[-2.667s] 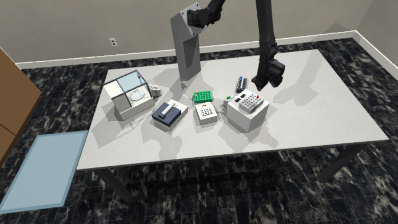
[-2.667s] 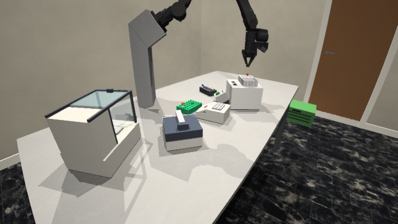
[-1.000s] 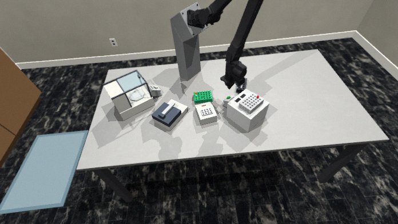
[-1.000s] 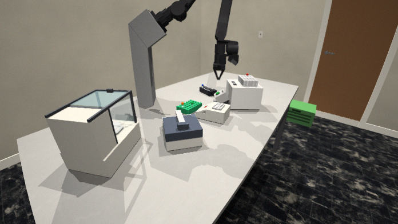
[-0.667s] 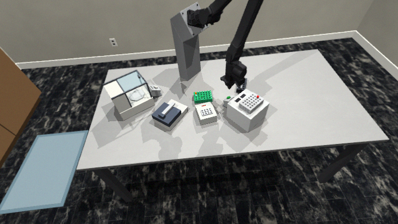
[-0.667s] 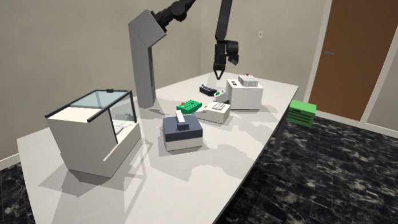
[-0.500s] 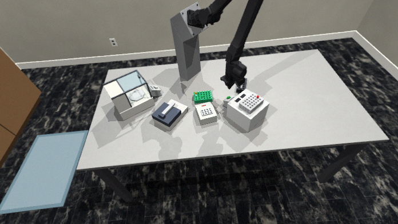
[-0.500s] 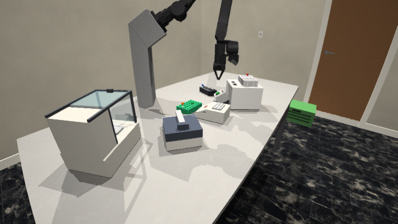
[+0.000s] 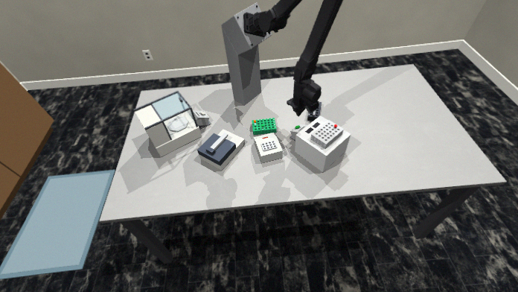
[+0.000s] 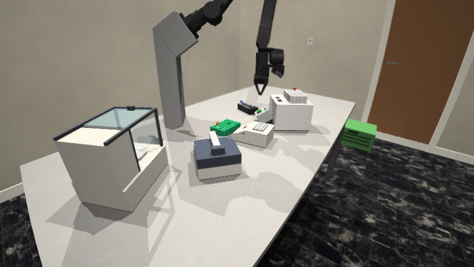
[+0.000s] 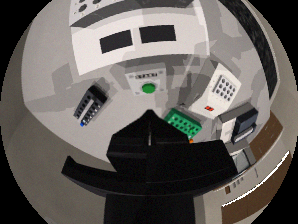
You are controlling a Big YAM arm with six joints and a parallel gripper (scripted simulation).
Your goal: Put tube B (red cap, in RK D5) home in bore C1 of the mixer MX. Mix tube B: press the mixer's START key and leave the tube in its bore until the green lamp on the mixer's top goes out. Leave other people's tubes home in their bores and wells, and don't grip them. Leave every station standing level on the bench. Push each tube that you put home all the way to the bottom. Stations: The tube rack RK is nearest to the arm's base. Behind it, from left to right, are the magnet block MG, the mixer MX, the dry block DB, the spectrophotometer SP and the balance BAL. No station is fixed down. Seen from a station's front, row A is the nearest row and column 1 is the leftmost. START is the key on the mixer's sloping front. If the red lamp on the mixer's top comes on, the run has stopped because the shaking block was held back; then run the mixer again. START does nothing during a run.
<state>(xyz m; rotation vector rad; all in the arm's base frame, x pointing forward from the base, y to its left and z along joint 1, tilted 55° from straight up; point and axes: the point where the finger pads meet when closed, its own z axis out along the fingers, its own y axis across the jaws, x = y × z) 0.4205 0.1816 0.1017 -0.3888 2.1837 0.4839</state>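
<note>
Now: the green start key 9 cm below my hand. Round my hand: green tube rack RK 18 cm to the right, 14 cm below, 7 cm behind; then dry block DB 15 cm to the right, 13 cm below, 9 cm ahead; then pale-capped tube 18 cm to the right, 13 cm below, 4 cm behind.
</note>
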